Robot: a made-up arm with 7 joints.
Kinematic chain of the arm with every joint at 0, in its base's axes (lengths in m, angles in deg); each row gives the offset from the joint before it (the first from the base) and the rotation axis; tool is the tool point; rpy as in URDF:
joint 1: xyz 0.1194 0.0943 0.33 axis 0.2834 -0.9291 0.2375
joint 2: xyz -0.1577 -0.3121 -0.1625 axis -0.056 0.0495 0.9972
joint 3: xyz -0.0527 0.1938 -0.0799 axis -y
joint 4: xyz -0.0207 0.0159 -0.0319 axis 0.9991 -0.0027 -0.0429
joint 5: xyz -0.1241 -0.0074 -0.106 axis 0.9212 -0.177 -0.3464
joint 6: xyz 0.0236 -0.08 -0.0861 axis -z
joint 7: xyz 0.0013 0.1 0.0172 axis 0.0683 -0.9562 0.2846
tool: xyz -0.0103 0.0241 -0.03 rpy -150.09 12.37 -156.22
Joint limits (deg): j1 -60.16..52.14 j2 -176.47..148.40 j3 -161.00..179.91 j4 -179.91..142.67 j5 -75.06..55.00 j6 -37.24..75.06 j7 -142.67..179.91
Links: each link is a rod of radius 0.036 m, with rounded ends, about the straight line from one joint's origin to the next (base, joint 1, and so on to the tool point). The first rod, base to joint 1, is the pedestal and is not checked.
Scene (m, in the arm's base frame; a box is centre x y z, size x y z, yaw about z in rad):
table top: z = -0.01
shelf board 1: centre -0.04 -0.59 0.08 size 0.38 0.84 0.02 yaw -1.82
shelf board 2: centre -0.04 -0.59 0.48 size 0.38 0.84 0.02 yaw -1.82
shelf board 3: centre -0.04 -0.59 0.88 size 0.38 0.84 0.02 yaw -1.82
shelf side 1: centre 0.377 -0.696 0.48 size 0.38 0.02 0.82 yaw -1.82
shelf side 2: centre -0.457 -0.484 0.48 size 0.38 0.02 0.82 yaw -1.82
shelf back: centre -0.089 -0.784 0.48 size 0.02 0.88 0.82 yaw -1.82
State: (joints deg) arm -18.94 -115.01 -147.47 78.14 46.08 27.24 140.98
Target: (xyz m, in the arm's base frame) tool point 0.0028 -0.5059 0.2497
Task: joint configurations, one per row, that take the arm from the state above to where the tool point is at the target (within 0.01 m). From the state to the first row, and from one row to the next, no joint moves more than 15 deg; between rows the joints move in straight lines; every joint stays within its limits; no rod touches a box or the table.
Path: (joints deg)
1: -26.38 -129.48 -149.58 85.67 44.90 20.32 141.14
2: -33.82 -143.95 -151.68 93.20 43.72 13.40 141.30

